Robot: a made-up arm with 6 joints. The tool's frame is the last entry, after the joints. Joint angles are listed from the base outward.
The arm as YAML. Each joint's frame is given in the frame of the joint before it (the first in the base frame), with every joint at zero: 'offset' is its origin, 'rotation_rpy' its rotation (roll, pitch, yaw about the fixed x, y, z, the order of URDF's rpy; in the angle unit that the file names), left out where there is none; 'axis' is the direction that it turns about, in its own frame. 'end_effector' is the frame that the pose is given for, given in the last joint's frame.
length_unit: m
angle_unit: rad
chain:
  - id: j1
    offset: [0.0, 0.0, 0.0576]
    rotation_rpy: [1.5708, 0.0, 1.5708]
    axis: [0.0, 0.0, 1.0]
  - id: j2
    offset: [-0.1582, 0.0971, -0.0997]
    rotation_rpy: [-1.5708, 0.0, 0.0]
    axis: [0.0, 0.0, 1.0]
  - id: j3
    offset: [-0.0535, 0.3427, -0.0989]
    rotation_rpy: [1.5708, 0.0, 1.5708]
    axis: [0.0, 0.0, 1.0]
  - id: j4
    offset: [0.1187, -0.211, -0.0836]
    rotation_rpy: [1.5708, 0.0, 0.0]
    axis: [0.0, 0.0, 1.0]
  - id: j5
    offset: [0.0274, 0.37, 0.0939]
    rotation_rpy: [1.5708, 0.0, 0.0]
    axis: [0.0, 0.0, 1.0]
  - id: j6
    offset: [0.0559, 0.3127, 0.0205]
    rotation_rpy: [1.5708, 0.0, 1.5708]
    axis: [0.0, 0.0, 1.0]
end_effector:
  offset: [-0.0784, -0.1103, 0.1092]
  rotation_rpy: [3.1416, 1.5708, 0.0]
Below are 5 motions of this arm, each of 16 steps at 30 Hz.
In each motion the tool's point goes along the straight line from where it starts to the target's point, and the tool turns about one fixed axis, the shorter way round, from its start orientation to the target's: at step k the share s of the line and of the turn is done. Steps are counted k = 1, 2, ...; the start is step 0. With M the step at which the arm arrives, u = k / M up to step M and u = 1 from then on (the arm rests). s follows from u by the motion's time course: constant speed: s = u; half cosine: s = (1 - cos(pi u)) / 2; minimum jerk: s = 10 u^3 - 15 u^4 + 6 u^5.
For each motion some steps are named. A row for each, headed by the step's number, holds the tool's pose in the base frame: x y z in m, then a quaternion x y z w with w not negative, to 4 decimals.
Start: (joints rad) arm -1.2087 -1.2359 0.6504 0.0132 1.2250 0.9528
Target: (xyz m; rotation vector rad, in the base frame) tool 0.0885 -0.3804 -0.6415 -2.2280 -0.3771 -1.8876
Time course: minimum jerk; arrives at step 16
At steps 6, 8, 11, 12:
6: 0.0438 -0.3478 -0.6169 -0.7674 -0.2518 -0.5594 0.1862
8: 0.0576 -0.3579 -0.6245 -0.7654 -0.2139 -0.5857 0.1594
11: 0.0774 -0.3723 -0.6354 -0.7587 -0.1588 -0.6201 0.1206
12: 0.0821 -0.3757 -0.6380 -0.7565 -0.1455 -0.6279 0.1112

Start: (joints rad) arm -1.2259 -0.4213 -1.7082 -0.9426 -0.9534 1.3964
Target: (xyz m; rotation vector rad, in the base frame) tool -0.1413 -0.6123 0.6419 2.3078 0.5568 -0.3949
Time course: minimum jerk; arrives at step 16
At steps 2, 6, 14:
2: -0.0528 -0.7939 0.2524 0.9329 0.2223 0.0830 0.2710
6: -0.0761 -0.7460 0.3550 0.9287 0.2220 0.0207 0.2962
14: -0.1399 -0.6153 0.6355 0.8960 0.2161 -0.1493 0.3580

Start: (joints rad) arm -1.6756 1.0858 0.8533 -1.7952 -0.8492 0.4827
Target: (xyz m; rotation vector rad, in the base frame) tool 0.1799 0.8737 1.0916 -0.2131 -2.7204 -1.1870
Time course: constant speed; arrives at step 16
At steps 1, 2, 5, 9, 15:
1: -0.0103 0.3075 1.3072 0.0591 -0.8349 -0.4977 0.2276
2: 0.0024 0.3453 1.2928 0.0505 -0.8414 -0.4918 0.2183
5: 0.0404 0.4585 1.2497 0.0244 -0.8598 -0.4734 0.1899
9: 0.0911 0.6095 1.1922 -0.0105 -0.8814 -0.4473 0.1515
15: 0.1672 0.8360 1.1060 -0.0627 -0.9075 -0.4049 0.0927

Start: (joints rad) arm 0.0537 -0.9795 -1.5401 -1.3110 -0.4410 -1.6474
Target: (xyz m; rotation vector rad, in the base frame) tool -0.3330 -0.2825 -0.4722 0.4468 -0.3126 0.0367
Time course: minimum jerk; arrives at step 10
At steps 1, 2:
1: -0.3335 -0.3698 -0.4191 0.1421 -0.1047 0.0732 0.9816
2: -0.3335 -0.3655 -0.4217 0.1460 -0.1072 0.0705 0.9809

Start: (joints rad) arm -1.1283 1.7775 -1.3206 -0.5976 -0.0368 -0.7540
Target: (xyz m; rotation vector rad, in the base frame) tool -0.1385 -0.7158 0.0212 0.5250 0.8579 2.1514
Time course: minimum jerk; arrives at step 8
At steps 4, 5, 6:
4: -0.1493 -0.6658 -0.0112 0.2353 0.3178 0.8418 0.3674
5: -0.1444 -0.6883 0.0034 0.2217 0.3256 0.8412 0.3704
6: -0.1407 -0.7055 0.0145 0.2113 0.3315 0.8406 0.3727

